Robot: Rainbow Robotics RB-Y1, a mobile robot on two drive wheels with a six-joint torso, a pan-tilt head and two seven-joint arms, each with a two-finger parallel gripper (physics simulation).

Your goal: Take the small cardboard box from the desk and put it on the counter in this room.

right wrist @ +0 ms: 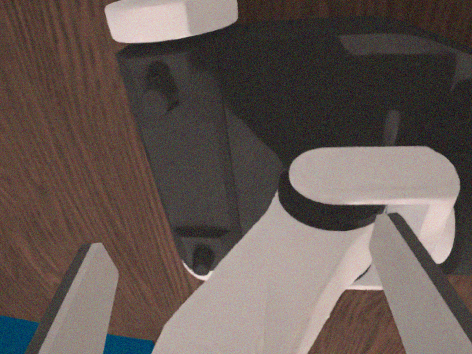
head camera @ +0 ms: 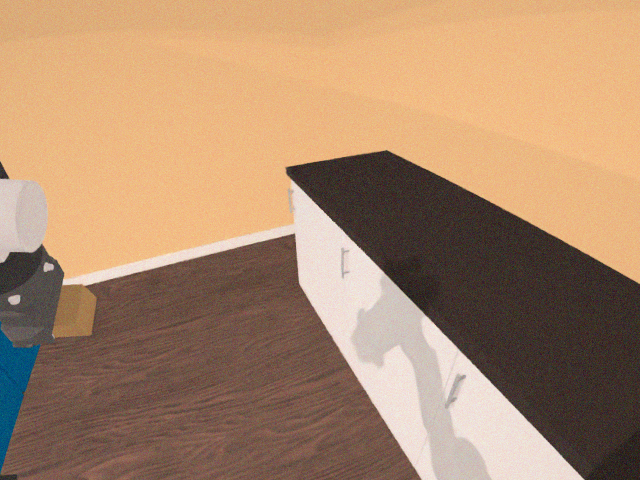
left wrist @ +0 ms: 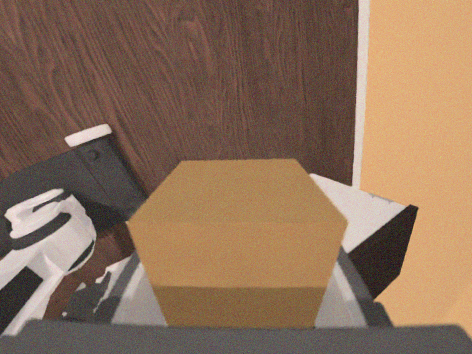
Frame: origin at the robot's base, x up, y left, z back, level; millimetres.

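Seen in the pictures: left gripper, fingertip midpoint: (head camera: 51,318) (left wrist: 238,203); right gripper, fingertip midpoint: (right wrist: 239,246) (left wrist: 96,278).
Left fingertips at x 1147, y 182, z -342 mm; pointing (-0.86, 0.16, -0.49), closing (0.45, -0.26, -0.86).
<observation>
A point is followed by its place in that frame.
The small cardboard box (head camera: 75,311) {x 1179, y 127, z -296 mm} (left wrist: 238,252) {x 1191, y 197, z -325 mm} is held between the fingers of my left gripper (left wrist: 241,300), at the left edge of the head camera view, above the floor. My left gripper is shut on it; the box hides part of the fingers in the left wrist view. The counter (head camera: 454,248) {x 911, y -767, z -430 mm} (left wrist: 387,250) {x 911, y -731, z -1106 mm} has a dark top and white cabinet doors; it runs from the middle to the lower right in the head camera view, apart from the box. My right gripper (right wrist: 239,246) {x 536, y -238, z 152 mm} is open, with nothing between its fingertips.
Dark wood floor (head camera: 206,351) {x 1, y 27, z -1251 mm} lies between the box and the counter. A blue surface (head camera: 15,361) {x 148, y 1042, z -1492 mm} shows at the lower left. Orange walls (head camera: 206,129) {x 975, y -359, z -2243 mm} stand behind the counter. The robot's dark base (left wrist: 100,170) {x 191, y 93, z 23 mm} (right wrist: 185,150) {x 191, y -66, z 5 mm} shows in both wrist views.
</observation>
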